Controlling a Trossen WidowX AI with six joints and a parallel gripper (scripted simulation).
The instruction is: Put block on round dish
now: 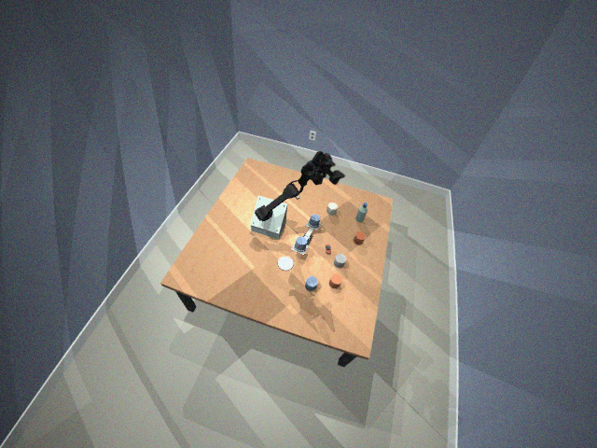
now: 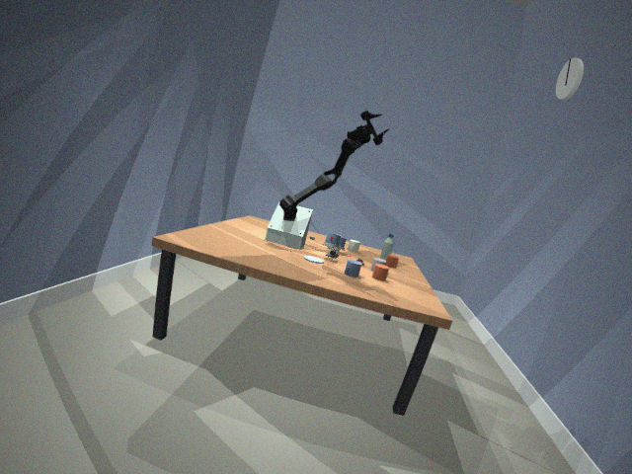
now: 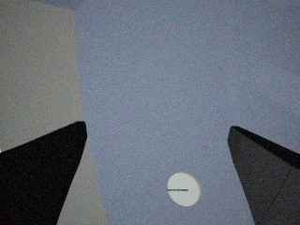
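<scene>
Right now my gripper tip is 73 cm above the pale green block, 28 cm to the right of it and 6 cm past it. From my gripper tip the other things lie so: red toy car (76 cm below, 10 cm to the left, 7 cm ahead); then grey cylinder (73 cm below, 14 cm ahead); then round dish (77 cm below, 19 cm behind, 7 cm to the right).
</scene>
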